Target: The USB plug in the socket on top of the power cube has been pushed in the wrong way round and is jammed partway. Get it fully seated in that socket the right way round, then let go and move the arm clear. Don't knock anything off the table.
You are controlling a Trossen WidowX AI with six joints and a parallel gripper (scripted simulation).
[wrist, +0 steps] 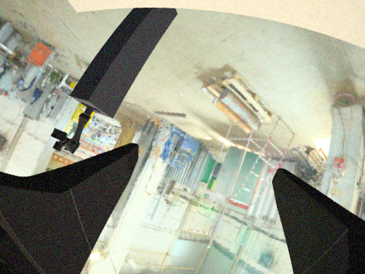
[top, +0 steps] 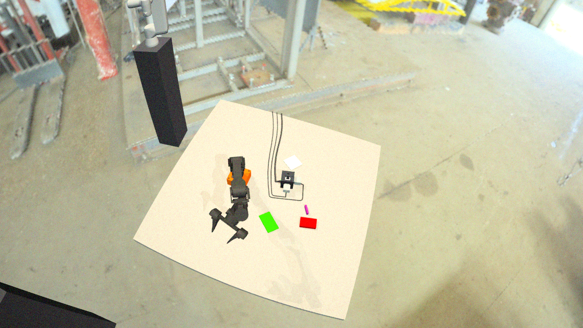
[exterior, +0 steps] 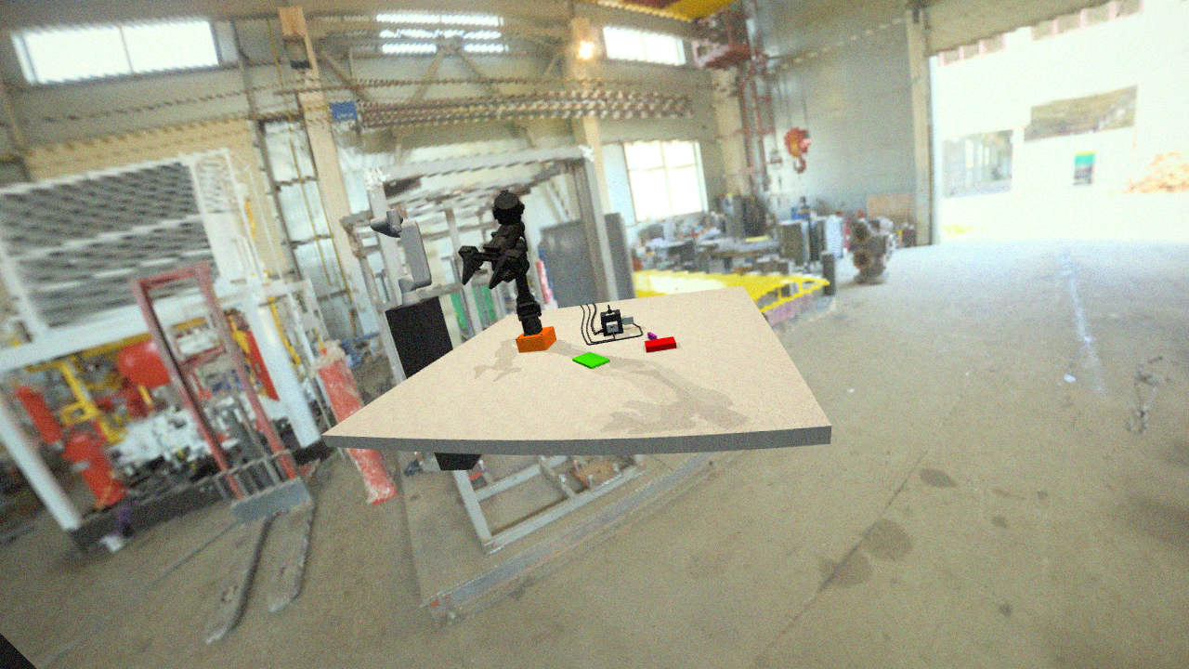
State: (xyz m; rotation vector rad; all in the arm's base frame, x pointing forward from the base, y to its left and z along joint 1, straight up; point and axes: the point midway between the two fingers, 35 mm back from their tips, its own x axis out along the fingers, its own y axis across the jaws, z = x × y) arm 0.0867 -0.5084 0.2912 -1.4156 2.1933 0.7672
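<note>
The USB plug lies 23 cm ahead of my gripper tip, 56 cm to the left of it and 23 cm below it. Also, from my gripper tip: green flat tile: 17 cm ahead, 29 cm to the left, 32 cm below; small magenta stick: 37 cm ahead, 42 cm to the left, 32 cm below; red block: 40 cm ahead, 33 cm to the left, 32 cm below.
</note>
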